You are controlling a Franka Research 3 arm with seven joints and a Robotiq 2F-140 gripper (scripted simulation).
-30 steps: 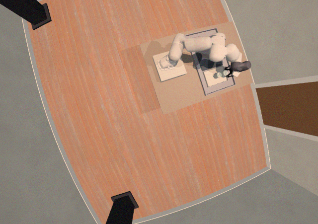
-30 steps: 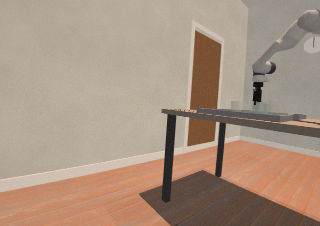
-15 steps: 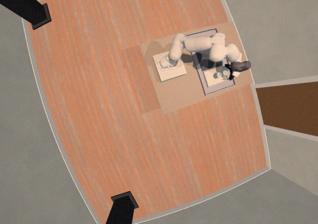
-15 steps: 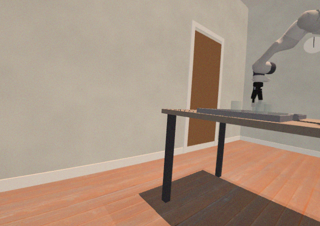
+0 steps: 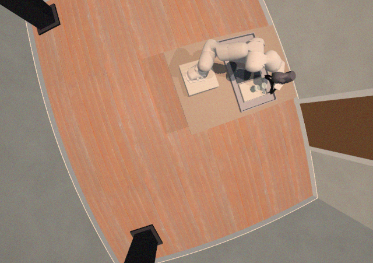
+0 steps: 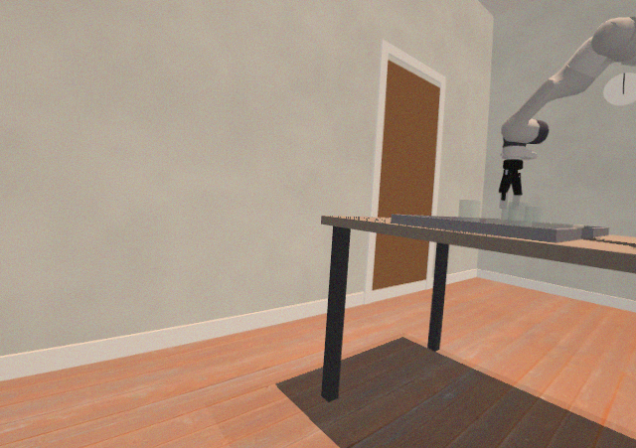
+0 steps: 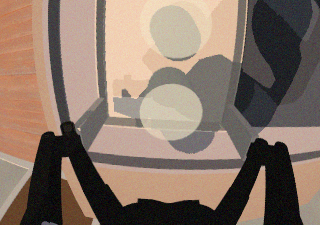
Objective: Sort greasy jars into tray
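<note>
Now: the grey drying mat 8 cm behind my hand, 33 cm to the left of it and 8 cm below it. Round my hand: tray 10 cm behind, 1 cm to the left, 8 cm below.
</note>
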